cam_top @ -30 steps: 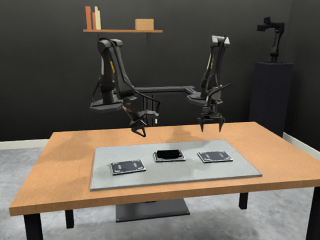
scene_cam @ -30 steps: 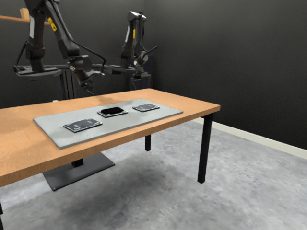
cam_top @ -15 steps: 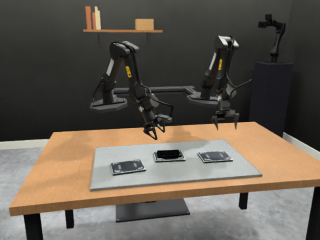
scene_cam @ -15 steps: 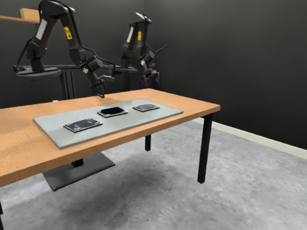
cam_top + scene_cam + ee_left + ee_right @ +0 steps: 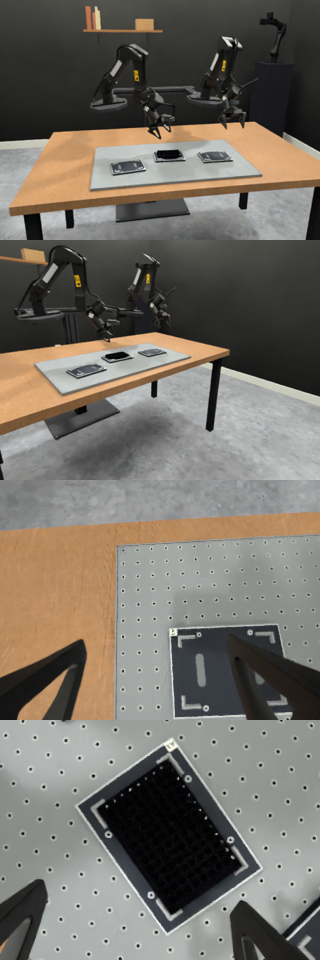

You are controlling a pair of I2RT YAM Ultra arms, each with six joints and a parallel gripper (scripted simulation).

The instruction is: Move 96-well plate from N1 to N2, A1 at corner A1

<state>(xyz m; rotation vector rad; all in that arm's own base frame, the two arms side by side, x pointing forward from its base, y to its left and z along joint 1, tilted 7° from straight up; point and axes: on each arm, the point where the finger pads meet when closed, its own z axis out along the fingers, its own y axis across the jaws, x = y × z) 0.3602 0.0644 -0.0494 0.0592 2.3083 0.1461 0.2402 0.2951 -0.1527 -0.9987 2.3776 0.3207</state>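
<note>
The black 96-well plate is 30 mm ahead of my right hand, 20 mm to the left of it and 110 mm below it. From my right hand the other things lie so: plate nest: 30 mm ahead, 20 mm to the left, 120 mm below.
</note>
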